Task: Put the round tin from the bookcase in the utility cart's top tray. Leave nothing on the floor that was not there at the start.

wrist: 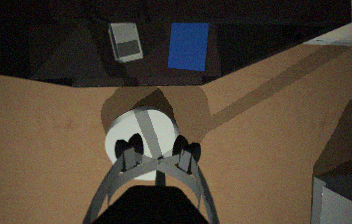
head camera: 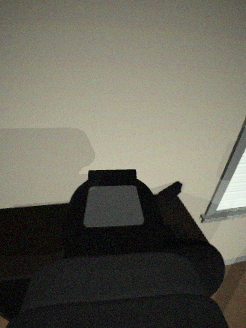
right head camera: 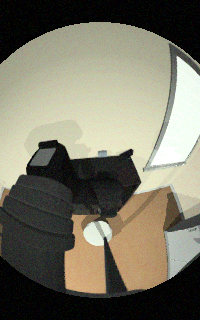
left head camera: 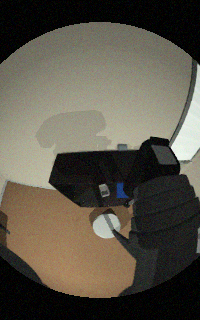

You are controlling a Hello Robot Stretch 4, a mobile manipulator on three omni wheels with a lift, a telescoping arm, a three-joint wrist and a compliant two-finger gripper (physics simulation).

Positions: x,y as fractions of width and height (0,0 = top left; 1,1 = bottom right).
In view: the gripper (wrist: 0.45,0.65), a blue book (wrist: 0.54,0.19) and a dark bookcase (wrist: 0.69,0.18).
